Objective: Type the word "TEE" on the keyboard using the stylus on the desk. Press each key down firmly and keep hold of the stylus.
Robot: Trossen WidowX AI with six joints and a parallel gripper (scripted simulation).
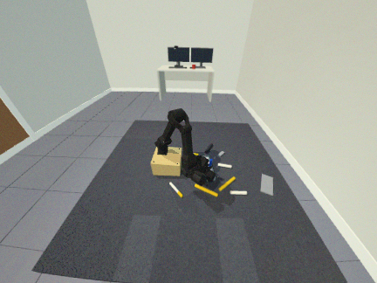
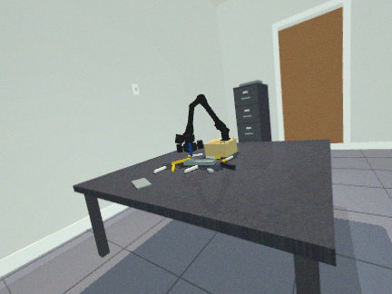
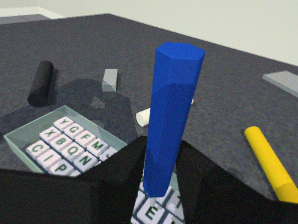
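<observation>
Right now my gripper tip is 70 mm above the T key, 20 mm to the left of it and 10 mm short of it. The rest, counted from my gripper tip: E key: 70 mm below, 10 mm behind; L key: 70 mm below, 20 mm to the right, 10 mm behind; blue stylus: 20 mm below, 10 mm behind.
</observation>
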